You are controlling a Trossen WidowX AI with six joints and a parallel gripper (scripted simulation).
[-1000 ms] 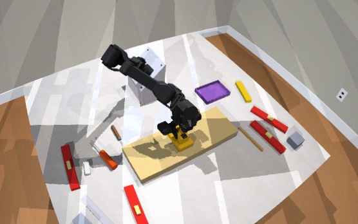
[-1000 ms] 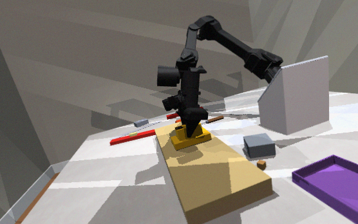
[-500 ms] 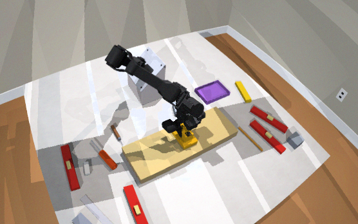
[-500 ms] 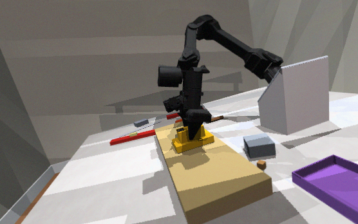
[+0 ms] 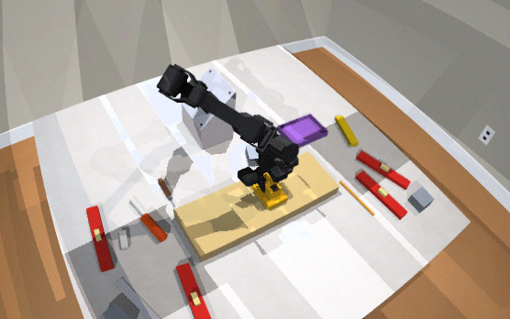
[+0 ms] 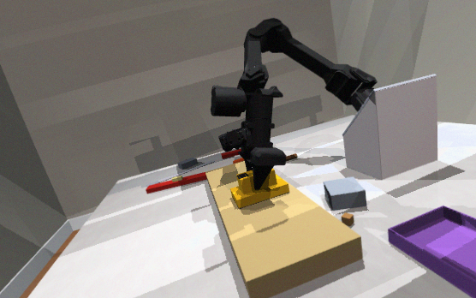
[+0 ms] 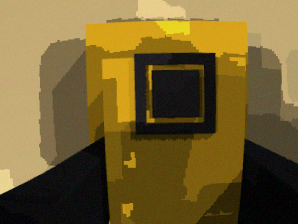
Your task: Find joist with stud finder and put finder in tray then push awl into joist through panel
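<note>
Now: the small brown cube 120 mm behind my gripper tip, 150 mm to the left of it and 60 mm below it. Also, from my gripper tip: yellow stud finder: 10 mm ahead, 20 mm above; awl: 180 mm behind, 270 mm to the right, 60 mm below; pencil: 160 mm ahead, 270 mm to the left, 60 mm below.
</note>
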